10 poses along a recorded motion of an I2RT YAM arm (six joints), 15 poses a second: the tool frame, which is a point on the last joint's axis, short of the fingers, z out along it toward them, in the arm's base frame.
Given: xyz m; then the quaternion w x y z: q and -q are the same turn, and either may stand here.
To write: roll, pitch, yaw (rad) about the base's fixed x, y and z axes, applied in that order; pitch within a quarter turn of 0, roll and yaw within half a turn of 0; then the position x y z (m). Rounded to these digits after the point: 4 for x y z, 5 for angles.
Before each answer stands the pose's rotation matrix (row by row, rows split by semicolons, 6 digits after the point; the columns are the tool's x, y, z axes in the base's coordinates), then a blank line. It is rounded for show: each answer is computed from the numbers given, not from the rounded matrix.
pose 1, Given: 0.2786 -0.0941 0.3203 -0.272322 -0.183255 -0.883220 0.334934
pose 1, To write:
-0.784517 0.506129 0.358284; 0.141289 0.708474 -0.691450; -0.603797 -0.491832 -0.627320

-2.47667 0.64826 2.96341 0.2786 -0.0941 0.3203
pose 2, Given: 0.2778 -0.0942 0.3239 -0.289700 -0.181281 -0.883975 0.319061
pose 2, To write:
-0.766422 0.505359 0.396495; 0.135632 0.730675 -0.669118; -0.627854 -0.459049 -0.628548

-2.51080 0.67879 2.96644 0.2778 -0.0942 0.3239
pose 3, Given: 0.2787 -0.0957 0.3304 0.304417 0.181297 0.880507 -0.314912
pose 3, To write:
-0.748923 0.510995 0.421897; 0.127537 0.735924 -0.664944; -0.650268 -0.444184 -0.616322

-2.51711 0.70794 2.97292 0.2787 -0.0957 0.3304
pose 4, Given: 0.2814 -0.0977 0.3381 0.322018 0.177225 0.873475 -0.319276
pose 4, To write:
-0.729791 0.515228 0.449382; 0.103978 0.733308 -0.671898; -0.675717 -0.443620 -0.588735

-2.49585 0.74194 3.00007 0.2814 -0.0977 0.3381
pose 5, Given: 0.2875 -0.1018 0.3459 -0.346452 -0.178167 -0.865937 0.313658
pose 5, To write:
-0.696455 0.525897 0.488244; 0.091228 0.739751 -0.666668; -0.711778 -0.419763 -0.563180

-2.50108 0.79203 3.01135 0.2875 -0.1018 0.3459
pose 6, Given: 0.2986 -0.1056 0.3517 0.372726 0.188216 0.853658 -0.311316
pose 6, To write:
-0.651300 0.553416 0.519172; 0.089273 0.735314 -0.671821; -0.753551 -0.391209 -0.528315

-2.50421 0.85345 3.00537 0.2986 -0.1056 0.3517
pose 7, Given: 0.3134 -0.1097 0.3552 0.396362 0.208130 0.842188 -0.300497
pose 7, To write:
-0.599158 0.588780 0.542538; 0.112358 0.732767 -0.671140; -0.792708 -0.341160 -0.505197

-2.54764 0.91524 2.95622 0.3134 -0.1097 0.3552
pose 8, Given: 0.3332 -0.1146 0.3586 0.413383 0.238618 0.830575 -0.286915
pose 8, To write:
-0.544351 0.633592 0.549765; 0.159169 0.721482 -0.673891; -0.823618 -0.279328 -0.493588

-2.62661 0.96776 2.85712 0.3332 -0.1146 0.3586
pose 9, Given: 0.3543 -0.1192 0.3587 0.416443 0.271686 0.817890 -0.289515
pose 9, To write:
-0.505524 0.685551 0.523894; 0.203285 0.684736 -0.699866; -0.838523 -0.247299 -0.485513

-2.67049 0.99457 2.75925 0.3543 -0.1192 0.3587
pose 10, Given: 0.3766 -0.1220 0.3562 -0.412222 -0.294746 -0.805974 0.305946
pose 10, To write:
-0.486395 0.727351 0.484128; 0.222880 0.639043 -0.736171; -0.844834 -0.250168 -0.472940

-2.65504 1.00625 2.71192 0.3766 -0.1220 0.3562
